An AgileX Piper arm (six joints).
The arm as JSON. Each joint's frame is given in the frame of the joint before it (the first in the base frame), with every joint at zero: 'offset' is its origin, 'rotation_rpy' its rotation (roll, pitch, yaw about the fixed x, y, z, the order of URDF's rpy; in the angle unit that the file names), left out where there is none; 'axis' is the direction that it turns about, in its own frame. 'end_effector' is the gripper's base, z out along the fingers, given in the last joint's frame.
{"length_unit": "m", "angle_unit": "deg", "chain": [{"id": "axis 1", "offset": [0.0, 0.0, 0.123], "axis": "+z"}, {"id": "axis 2", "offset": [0.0, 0.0, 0.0], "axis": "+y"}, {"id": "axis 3", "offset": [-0.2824, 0.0, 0.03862], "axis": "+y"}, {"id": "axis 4", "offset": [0.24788, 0.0, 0.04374], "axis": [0.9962, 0.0, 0.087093]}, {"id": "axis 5", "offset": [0.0, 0.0, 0.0], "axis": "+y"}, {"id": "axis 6", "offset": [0.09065, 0.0, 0.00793], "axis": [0.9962, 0.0, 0.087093]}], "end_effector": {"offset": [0.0, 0.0, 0.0], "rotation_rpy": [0.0, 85.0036, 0.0]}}
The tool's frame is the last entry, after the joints.
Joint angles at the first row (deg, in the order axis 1, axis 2, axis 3, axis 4, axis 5, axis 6):
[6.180 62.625 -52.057 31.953 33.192 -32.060]
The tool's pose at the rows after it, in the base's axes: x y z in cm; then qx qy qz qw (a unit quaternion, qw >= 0):
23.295, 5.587, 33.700, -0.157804, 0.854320, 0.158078, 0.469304
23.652, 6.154, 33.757, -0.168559, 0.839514, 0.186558, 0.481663
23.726, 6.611, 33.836, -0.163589, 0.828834, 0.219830, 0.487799
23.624, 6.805, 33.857, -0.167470, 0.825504, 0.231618, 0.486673
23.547, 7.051, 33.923, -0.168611, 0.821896, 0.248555, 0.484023
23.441, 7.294, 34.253, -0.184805, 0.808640, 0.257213, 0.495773
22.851, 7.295, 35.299, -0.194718, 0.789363, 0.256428, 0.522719
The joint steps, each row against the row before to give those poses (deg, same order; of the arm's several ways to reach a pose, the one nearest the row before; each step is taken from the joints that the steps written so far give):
[0.001 2.033 0.000 7.967 -1.742 -7.457]
[0.000 0.928 0.147 9.063 -0.100 -8.144]
[-0.001 0.380 0.370 7.506 0.636 -4.726]
[-0.001 0.000 0.127 2.081 0.964 -1.558]
[0.001 0.117 0.000 2.414 1.275 -1.229]
[-0.001 -0.136 0.000 3.884 0.806 -4.763]
[0.000 -1.714 -0.122 3.052 -0.386 -3.712]

